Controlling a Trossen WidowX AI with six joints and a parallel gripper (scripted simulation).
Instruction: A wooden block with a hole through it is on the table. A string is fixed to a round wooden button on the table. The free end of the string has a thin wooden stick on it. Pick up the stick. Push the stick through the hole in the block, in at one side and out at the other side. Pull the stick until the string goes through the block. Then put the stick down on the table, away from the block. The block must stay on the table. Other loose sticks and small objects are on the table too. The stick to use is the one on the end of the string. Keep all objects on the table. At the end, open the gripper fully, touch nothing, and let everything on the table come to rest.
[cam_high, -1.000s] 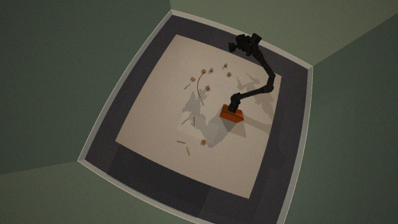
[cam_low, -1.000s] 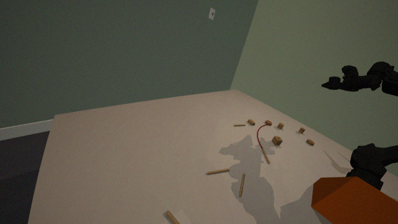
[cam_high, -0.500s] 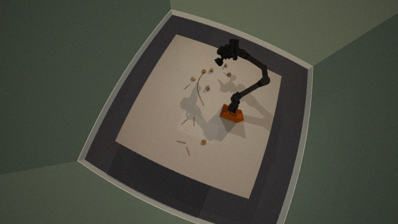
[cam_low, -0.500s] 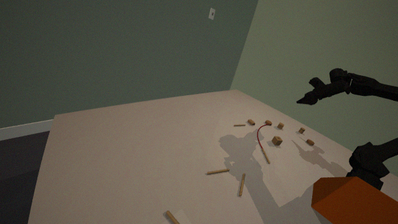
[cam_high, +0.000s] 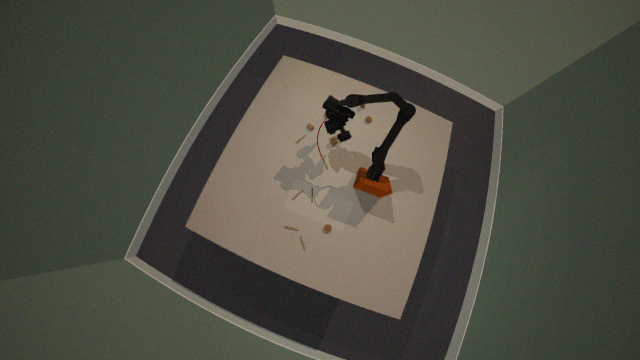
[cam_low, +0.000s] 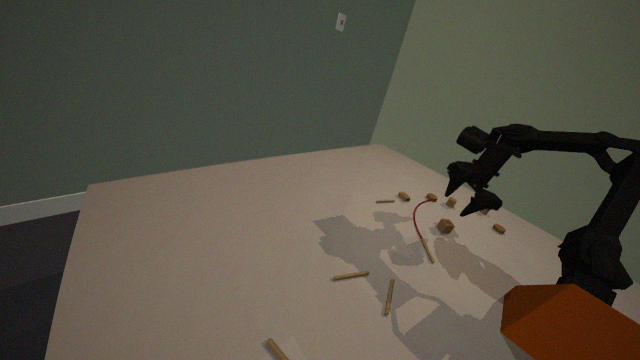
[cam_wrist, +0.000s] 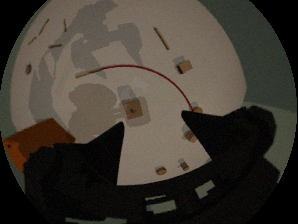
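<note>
Now: the small wooden block 60 mm below my gripper tip, 30 mm to the left of it and 20 mm behind it. From my gripper tip the other things lie so: thin wooden stick 160 mm to the left, 70 mm below, 10 mm behind; then round button 130 mm to the right, 80 mm ahead, 70 mm below.
</note>
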